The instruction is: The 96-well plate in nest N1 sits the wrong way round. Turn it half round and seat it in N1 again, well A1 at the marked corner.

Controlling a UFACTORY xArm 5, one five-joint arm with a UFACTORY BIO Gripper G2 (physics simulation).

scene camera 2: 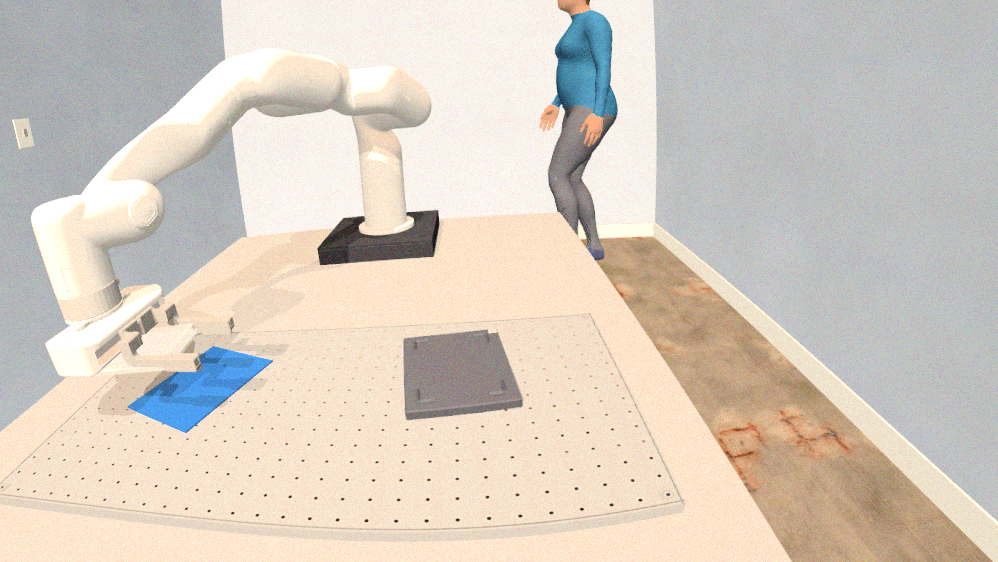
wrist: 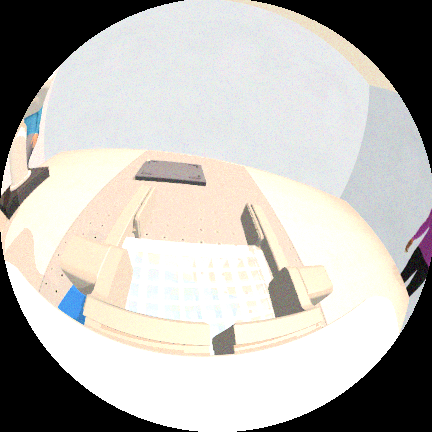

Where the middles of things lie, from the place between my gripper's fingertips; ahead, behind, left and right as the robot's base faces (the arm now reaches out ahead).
Now: the blue sheet (scene camera 2: 181, 401) 8 cm to the right of my hand, 8 cm below it and 4 cm behind it. The rest, counted from my hand: dark grey nest (scene camera 2: 458, 370) 26 cm to the left, 8 cm below, 8 cm behind; white 96-well plate (scene camera 2: 176, 339) 11 cm to the right, 1 cm ahead.
